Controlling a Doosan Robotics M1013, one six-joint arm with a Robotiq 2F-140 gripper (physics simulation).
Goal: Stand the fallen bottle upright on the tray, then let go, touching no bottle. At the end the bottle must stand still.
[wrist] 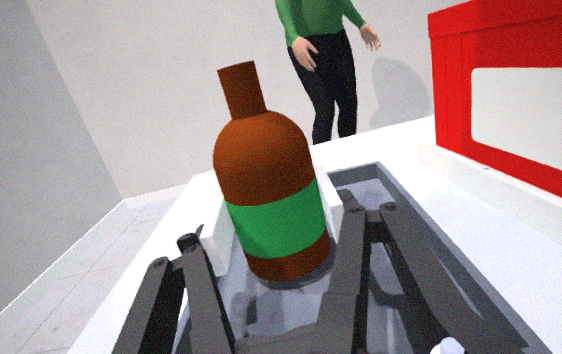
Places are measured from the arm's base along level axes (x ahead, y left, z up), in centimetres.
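Where they show: gripper, fingertip midpoint: (273,193).
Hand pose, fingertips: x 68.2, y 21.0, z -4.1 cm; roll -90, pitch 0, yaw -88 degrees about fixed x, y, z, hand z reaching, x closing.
Note:
Things, the pixels of their top centre, and the offset from my fingertips. "spot": a spot on its surface instead.
- brown bottle, top centre: (234,65) dz +10.4, dx -0.9, dy +0.0 cm
- grey tray, surface spot: (354,175) spot: dz -5.0, dx +10.8, dy -9.1 cm
- red frame, surface spot: (448,90) spot: dz +3.1, dx +8.4, dy -19.9 cm
The brown bottle (267,155) with a green label is in the middle of the wrist view, neck up and close to upright, leaning with the tilted view. My gripper (273,193) is shut on it, with a white pad on each side of the label and lower body. The bottle's base is over the floor of the grey tray (354,175), with a dark shadow right under it. Whether the base touches the tray floor is hard to tell. The gripper's dark finger links hide parts of the tray.
A small pale rounded thing (447,347) shows at the bottom right edge, cut off by the frame. A red frame (448,90) with a light panel stands at the right, beyond the tray. A person (320,65) in a green top and black trousers stands behind the white table.

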